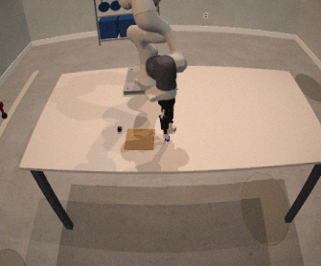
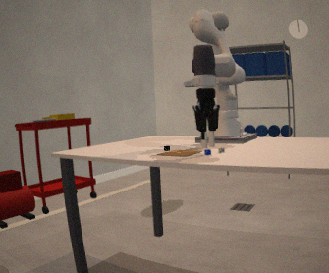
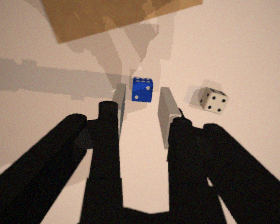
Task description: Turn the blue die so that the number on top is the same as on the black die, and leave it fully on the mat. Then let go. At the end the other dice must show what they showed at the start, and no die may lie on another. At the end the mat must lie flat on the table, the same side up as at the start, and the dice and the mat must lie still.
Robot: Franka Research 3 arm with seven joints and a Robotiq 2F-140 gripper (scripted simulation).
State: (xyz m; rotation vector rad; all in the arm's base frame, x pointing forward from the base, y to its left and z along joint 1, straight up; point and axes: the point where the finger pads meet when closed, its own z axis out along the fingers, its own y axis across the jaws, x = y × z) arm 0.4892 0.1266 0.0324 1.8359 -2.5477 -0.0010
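Now: hand 50 mm above the blue die. From my hand the other things lie so: white die 70 mm behind, 30 mm to the left, 50 mm below; tan mat 140 mm to the right, 60 mm below; black die 60 mm behind, 250 mm to the right, 50 mm below.
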